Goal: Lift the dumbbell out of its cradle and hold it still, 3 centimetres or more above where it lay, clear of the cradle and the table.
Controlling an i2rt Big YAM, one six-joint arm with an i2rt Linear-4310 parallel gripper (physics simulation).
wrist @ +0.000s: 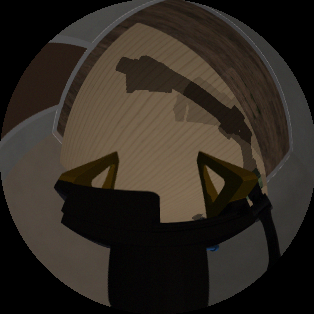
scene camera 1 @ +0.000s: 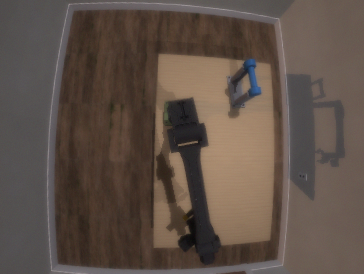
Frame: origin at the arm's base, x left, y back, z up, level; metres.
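Seen in the pictures: gripper, fingertip midpoint: (wrist: pixel 157 155); arm's base, link origin: (wrist: pixel 252 188).
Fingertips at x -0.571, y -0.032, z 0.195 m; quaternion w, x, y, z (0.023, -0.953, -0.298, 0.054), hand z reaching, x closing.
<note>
Pixels of each thing's middle, then the offset from my fingertips to it. Level surfaces: height alone.
- blue dumbbell, body centre: (scene camera 1: pixel 252 78) dx +0.705, dy -0.408, dz -0.023 m
- grey cradle, body centre: (scene camera 1: pixel 242 85) dx +0.705, dy -0.408, dz -0.141 m
- light wooden table top, surface height: dz -0.249 m
A blue dumbbell (scene camera 1: pixel 253 78) rests across the tops of the two uprights of a grey cradle (scene camera 1: pixel 242 97) at the upper right of the table in the scene view. In the wrist view, a small blue piece of the dumbbell (wrist: pixel 213 248) shows below the gripper body; the rest is hidden. My gripper (scene camera 1: pixel 188 217) (wrist: pixel 157 155) is open, with its yellow fingers wide apart and nothing between them. It is at the lower end of the arm in the scene view, far from the dumbbell and mostly hidden by the arm.
The arm (scene camera 1: pixel 197 185) stretches from its green-edged base mount (scene camera 1: pixel 167 113) down over the light wooden table top (scene camera 1: pixel 240 175) (wrist: pixel 110 120). Its shadow lies on the table. Dark wood flooring (scene camera 1: pixel 100 150) and low pale walls (scene camera 1: pixel 51 150) surround the table.
</note>
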